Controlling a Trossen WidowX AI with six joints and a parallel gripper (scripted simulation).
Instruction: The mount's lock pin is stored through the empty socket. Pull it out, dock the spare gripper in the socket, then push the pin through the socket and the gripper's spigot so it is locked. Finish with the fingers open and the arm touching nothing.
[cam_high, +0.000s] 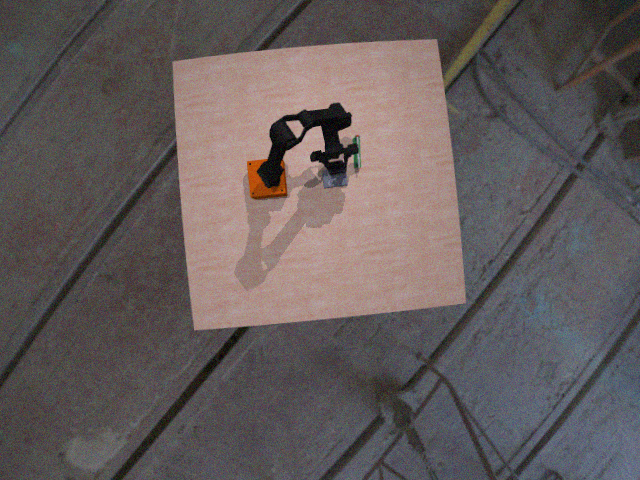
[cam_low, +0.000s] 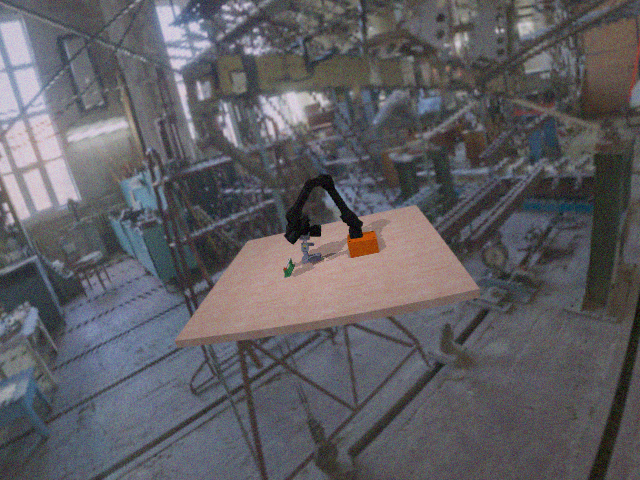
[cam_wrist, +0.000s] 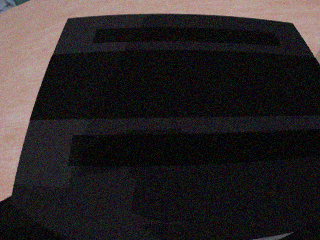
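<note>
My gripper tip is 13 cm to the right of the green bar, 13 cm above it and 10 cm short of it. From my gripper tip the other things lie so: spare gripper: 2 cm to the left; mount: 10 cm below, 2 cm to the left.
</note>
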